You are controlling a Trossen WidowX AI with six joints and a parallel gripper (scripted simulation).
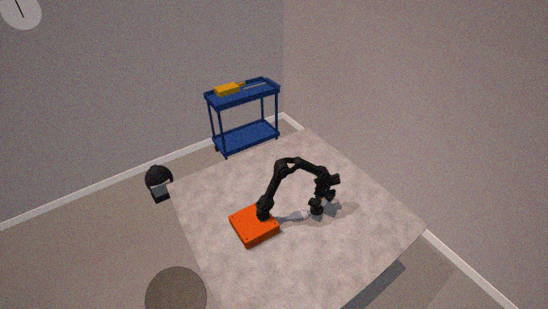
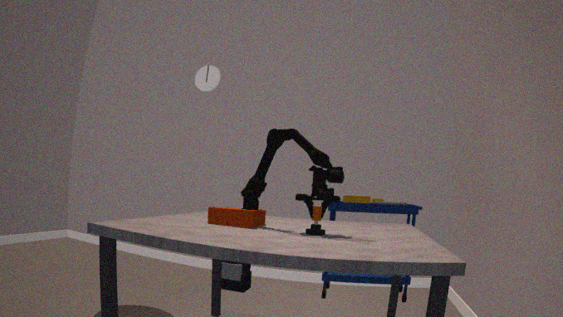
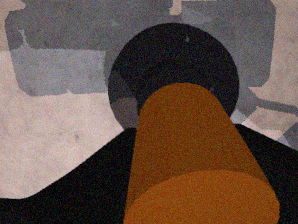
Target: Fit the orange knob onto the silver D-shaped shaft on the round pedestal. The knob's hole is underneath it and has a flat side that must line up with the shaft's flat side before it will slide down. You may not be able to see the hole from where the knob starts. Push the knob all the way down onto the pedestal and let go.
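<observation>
Now: gripper tip 3 cm below the orange knob. Also, from my gripper tip: pedestal 4 cm below.
</observation>
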